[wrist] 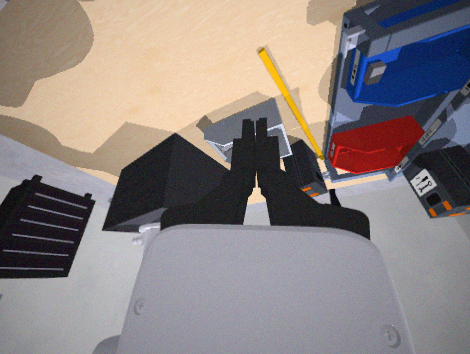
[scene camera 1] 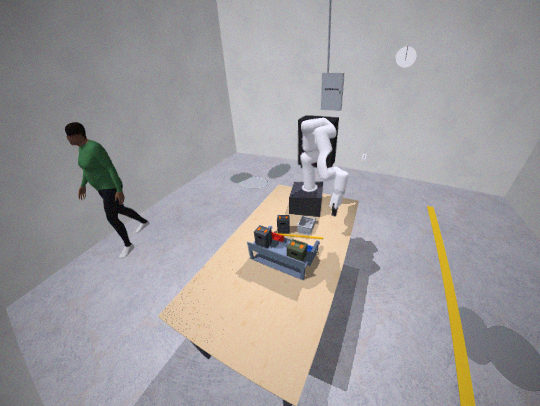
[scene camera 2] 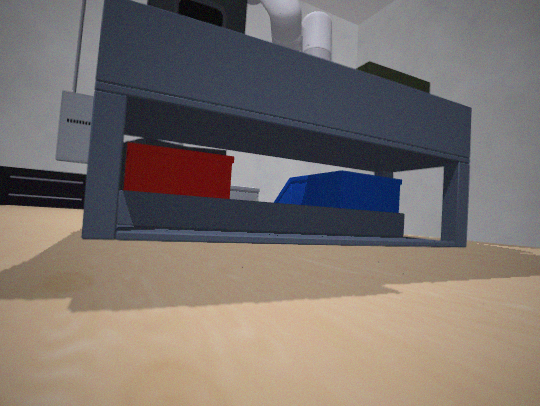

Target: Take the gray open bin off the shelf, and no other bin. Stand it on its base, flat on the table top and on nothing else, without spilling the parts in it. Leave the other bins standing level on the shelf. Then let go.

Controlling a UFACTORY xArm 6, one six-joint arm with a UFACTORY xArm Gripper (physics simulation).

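Places are measured from the arm's base along level axes (x left, y ahead, z down), in centimetres.
Pixels of known places: gripper, fingertip midpoint: (wrist: 256, 133) (scene camera 1: 333, 215); arm's base, origin of the base link: (scene camera 1: 309, 188).
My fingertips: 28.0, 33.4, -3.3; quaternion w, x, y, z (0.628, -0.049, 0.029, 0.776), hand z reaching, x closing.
For each thing: its top centre in the pictures, then the offset to it from my fingertips, as dx, dy, dz.
- gray open bin, middle of its top: (wrist: 248, 153) (scene camera 2: 220, 187) (scene camera 1: 307, 219) -19.8, -5.5, +13.9
- red bin, middle of its top: (scene camera 2: 172, 160) (wrist: 377, 161) (scene camera 1: 271, 237) -35.1, +22.7, +13.3
- blue bin, middle of its top: (scene camera 2: 331, 179) (wrist: 441, 68) -12.2, +24.1, +13.3
- yellow bar, middle of its top: (wrist: 302, 123) (scene camera 1: 297, 235) -22.6, +7.2, +20.4
- green case, middle of its top: (scene camera 2: 377, 83) (scene camera 1: 297, 245) -12.6, +33.0, +1.7
The gray open bin (scene camera 1: 306, 225) (scene camera 2: 245, 193) (wrist: 225, 120) stands upright on the table top, between the robot's base and the shelf (scene camera 1: 277, 259) (scene camera 2: 280, 55) (wrist: 382, 45). Its contents cannot be made out clearly. My gripper (scene camera 1: 334, 212) (wrist: 256, 133) is shut and empty, raised above the table to the right of the gray bin in scene camera 1, apart from it. In the wrist view the fingers hide part of the bin. The red bin (scene camera 1: 278, 237) (scene camera 2: 177, 170) (wrist: 375, 145) and blue bin (scene camera 2: 350, 192) (wrist: 410, 70) sit level on the shelf's lower level.
A yellow bar (scene camera 1: 300, 236) (wrist: 287, 95) lies between gray bin and shelf. A dark case (scene camera 1: 283, 224) (wrist: 302, 167) stands beside the gray bin. Another dark case (scene camera 1: 262, 236) and a green case (scene camera 1: 296, 249) stand on the shelf top. The black base block (scene camera 1: 306, 201) (wrist: 165, 175) is behind.
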